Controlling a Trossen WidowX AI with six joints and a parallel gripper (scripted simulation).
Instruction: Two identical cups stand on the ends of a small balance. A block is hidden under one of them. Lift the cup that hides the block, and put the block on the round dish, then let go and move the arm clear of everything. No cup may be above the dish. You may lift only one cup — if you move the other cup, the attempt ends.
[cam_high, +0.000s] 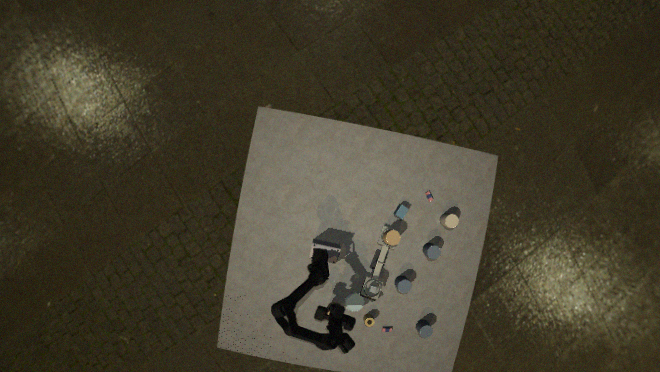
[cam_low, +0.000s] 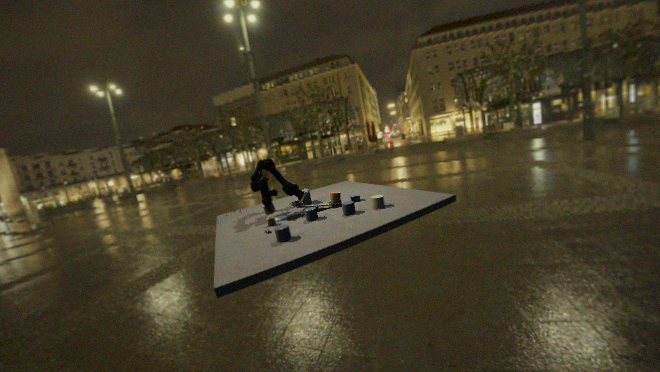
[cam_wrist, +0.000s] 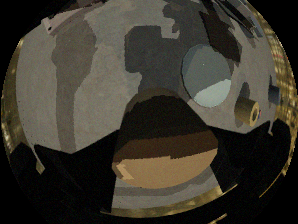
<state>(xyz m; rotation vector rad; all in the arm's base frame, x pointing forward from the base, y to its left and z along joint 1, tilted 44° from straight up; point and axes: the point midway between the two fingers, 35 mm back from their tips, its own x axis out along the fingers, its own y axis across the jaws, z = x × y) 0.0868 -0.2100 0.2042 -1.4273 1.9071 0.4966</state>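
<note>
My gripper tip is now 100 mm short of the pale round dish, 30 mm to the right of it and 50 mm above it. Also, from my gripper tip: blue block (300 mm ahead, 510 mm to the left, 30 mm below); then balance beam (210 mm ahead, 250 mm to the left, 10 mm below); then cup (10 mm behind, 20 mm to the right, 10 mm above).
</note>
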